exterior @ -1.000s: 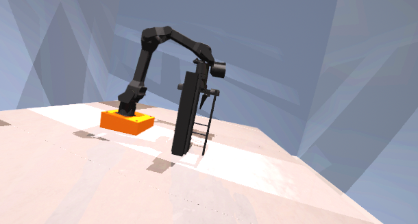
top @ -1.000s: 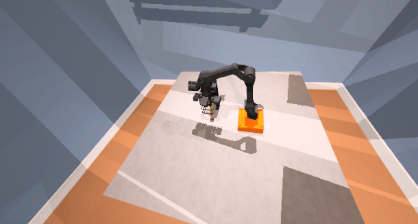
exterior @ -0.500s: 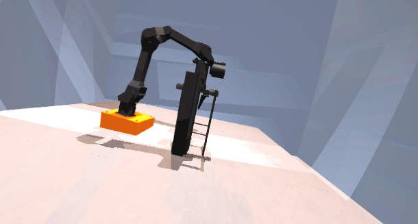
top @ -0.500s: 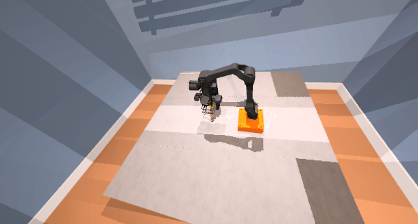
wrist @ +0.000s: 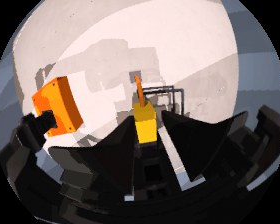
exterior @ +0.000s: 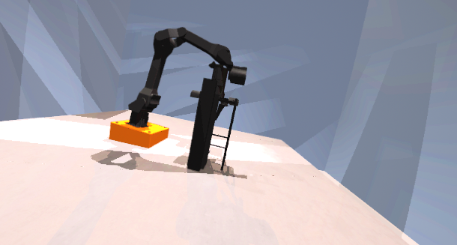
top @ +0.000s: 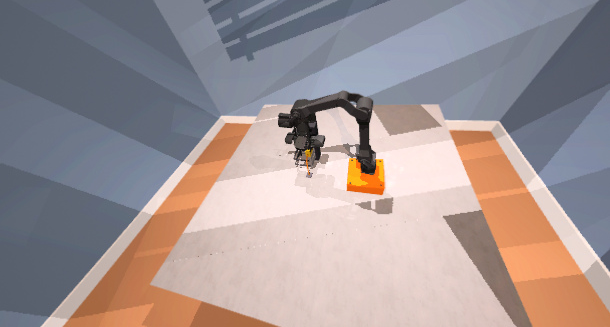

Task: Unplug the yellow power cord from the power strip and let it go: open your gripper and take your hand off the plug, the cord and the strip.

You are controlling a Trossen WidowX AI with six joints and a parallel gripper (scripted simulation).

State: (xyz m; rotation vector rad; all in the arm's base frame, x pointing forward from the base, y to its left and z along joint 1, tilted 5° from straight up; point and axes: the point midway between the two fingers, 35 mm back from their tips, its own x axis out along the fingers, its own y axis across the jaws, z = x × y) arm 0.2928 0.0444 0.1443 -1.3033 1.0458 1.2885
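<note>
My gripper tip is now 4 cm to the left of the yellow plug, 1 cm short of it and 1 cm above it. From my gripper tip the other things lie so: black ladder-like rack 10 cm ahead, 8 cm to the right, 3 cm below.
</note>
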